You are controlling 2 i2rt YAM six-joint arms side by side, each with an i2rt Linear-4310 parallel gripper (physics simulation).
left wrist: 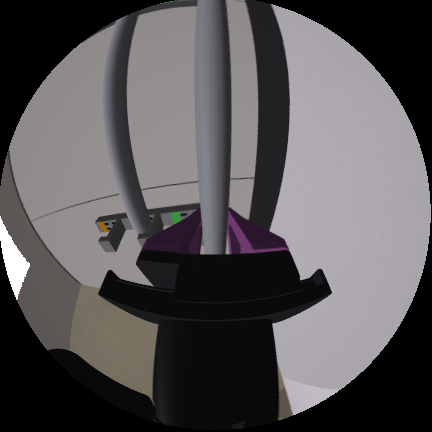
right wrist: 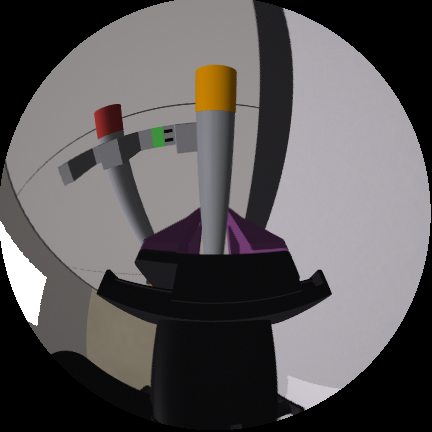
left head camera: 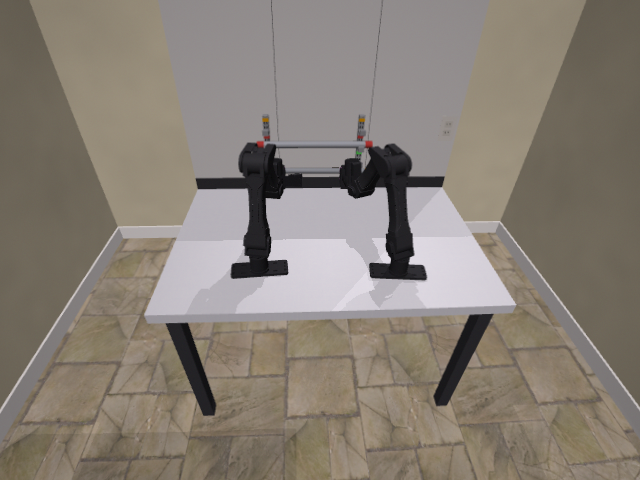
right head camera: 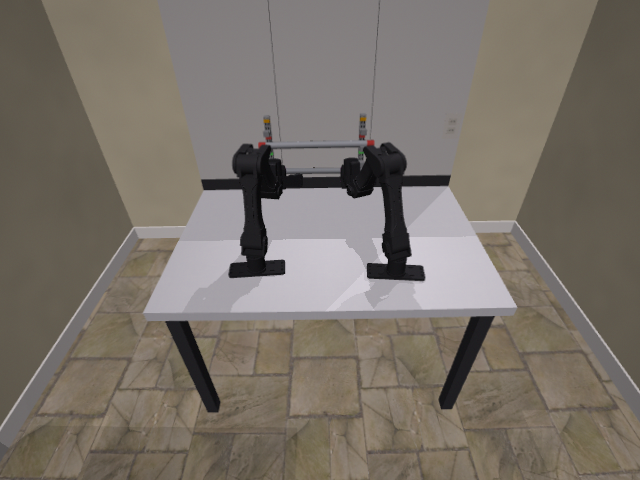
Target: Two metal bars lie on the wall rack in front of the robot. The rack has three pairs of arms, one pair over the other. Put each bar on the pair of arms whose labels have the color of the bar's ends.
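Places are measured from the left arm's base along level axes (x ahead, y left, z up), in metres.
Pixels of known places: left gripper, fingertip midpoint: (left wrist: 214,212); right gripper, fingertip midpoint: (right wrist: 213,212) (left head camera: 344,170); left arm's base, link origin: (left head camera: 259,270) (right head camera: 257,269); right arm's base, link origin: (left head camera: 397,272) (right head camera: 395,272).
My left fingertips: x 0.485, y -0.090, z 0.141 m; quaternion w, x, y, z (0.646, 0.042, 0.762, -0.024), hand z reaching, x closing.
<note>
Ahead of a thing's pixels: the offset from my left fingertips to its top centre. "*": to the spot under its first point. Level surfaces: height alone.
A grey bar with orange ends @[dx -0.020, dy -0.154, dz +0.016 m] (left head camera: 311,170) (right head camera: 314,170) (left wrist: 212,125) (right wrist: 215,165) is level in front of the rack's lowest arms, near their height. My left gripper (left wrist: 214,212) and my right gripper (right wrist: 213,212) are shut on it. In the right wrist view it passes in front of the lowest arm's end and appears off it. A grey bar with red ends @[dx +0.029, dy -0.165, dz +0.116 m] (left head camera: 315,144) (right head camera: 316,144) (left wrist: 116,100) (right wrist: 131,200) rests on the middle arms. The rack @[* dx +0.035, dy -0.367, dz +0.178 m] (left head camera: 361,125) (right head camera: 362,125) has orange labels @[* dx +0.066, dy +0.042, dz +0.200 m] (left head camera: 265,120) at the top, red ones in the middle and green ones @[* dx +0.035, dy -0.366, dz +0.051 m] (right wrist: 158,137) at the bottom.
The red-ended bar runs above and behind the held bar. The top arms (left wrist: 108,244) (right wrist: 67,174) show no bar on them. The white table @[dz -0.141 m] (left head camera: 320,217) (right head camera: 320,217) lies below. A dark strip (left head camera: 423,181) (left wrist: 272,115) (right wrist: 276,100) runs along the wall's foot.
</note>
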